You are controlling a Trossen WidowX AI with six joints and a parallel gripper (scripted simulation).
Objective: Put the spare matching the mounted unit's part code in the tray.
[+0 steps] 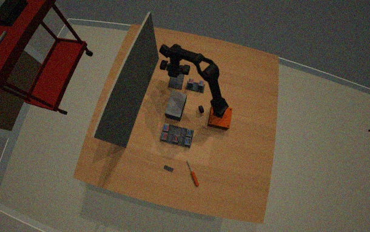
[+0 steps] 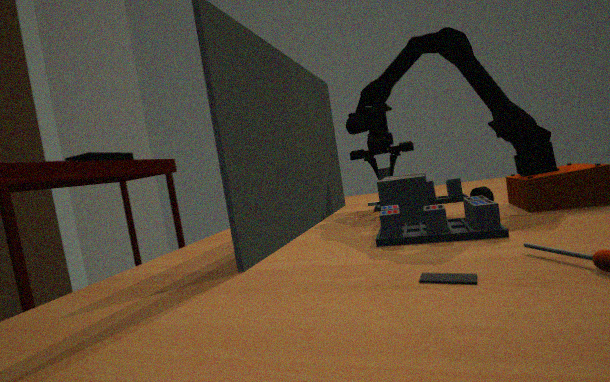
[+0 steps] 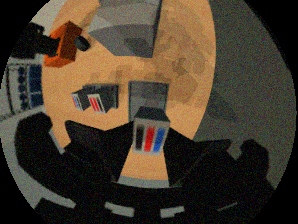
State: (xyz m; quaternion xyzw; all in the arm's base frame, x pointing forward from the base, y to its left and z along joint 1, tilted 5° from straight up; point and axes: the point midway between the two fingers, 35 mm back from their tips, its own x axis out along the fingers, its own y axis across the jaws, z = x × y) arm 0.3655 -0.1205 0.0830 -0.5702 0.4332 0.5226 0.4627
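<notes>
Now: the flat grey tray 80 mm below my gripper tip and 10 mm behind it. From my gripper tip the other things lie so: spare part (20 mm above); then grey box-shaped mounted unit (210 mm to the left, 100 mm behind, 30 mm below); then tall grey panel (240 mm to the left, 150 mm ahead, 140 mm above).
</notes>
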